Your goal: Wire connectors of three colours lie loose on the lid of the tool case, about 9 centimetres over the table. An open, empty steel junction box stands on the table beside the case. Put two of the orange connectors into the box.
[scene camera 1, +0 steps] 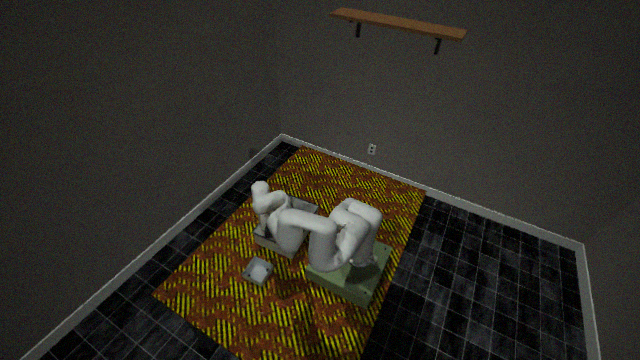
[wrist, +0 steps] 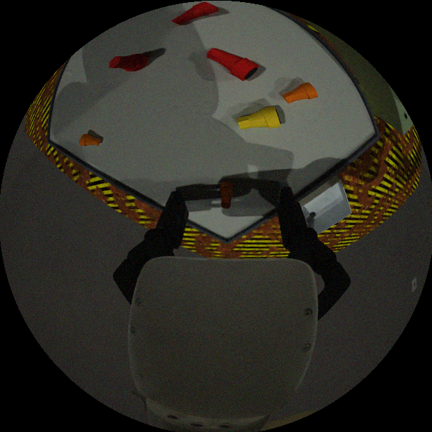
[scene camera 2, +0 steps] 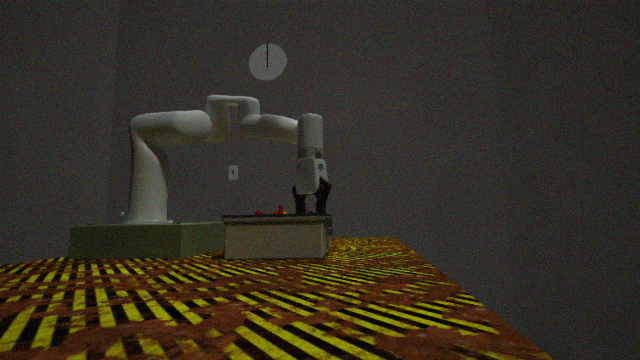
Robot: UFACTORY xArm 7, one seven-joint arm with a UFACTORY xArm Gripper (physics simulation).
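Seen in the pictures: gripper, fingertip midpoint: [scene camera 1: 266,229]; arm's base, origin of the base link: [scene camera 1: 359,254] [scene camera 2: 147,224].
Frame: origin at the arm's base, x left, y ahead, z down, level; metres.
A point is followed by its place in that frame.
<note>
My gripper [wrist: 230,199] [scene camera 2: 312,212] @(x 0.149, y 0.427, z -0.015 m) is open, with its fingertips low over the lid near one corner of the tool case. An orange connector [wrist: 226,194] lies on the lid between the spread fingertips, not gripped. A second orange connector [wrist: 301,93] lies beside the yellow one, and a third orange connector [wrist: 90,140] lies near the left edge of the lid in the wrist view. The steel junction box [scene camera 1: 258,271] @(x 0.303, y 0.351, z 0.078 m) [wrist: 330,207] stands on the table beside the tool case [scene camera 2: 274,239] @(x -0.107, y 0.423, z 0.038 m) [wrist: 150,155]. No connector shows in the visible part of the box.
A yellow connector [wrist: 260,118] and red connectors [wrist: 232,63] [wrist: 130,62] [wrist: 196,13] lie on the lid. The arm's green base [scene camera 1: 345,285] @(x 0.164, y -0.025, z -0.001 m) [scene camera 2: 125,241] @(x -0.115, y 0.045, z 0.040 m) stands on the patterned table [scene camera 1: 225,300] @(x 0.485, y 0.373, z 0.080 m) near the case. A wooden shelf [scene camera 1: 400,23] is on the wall.
</note>
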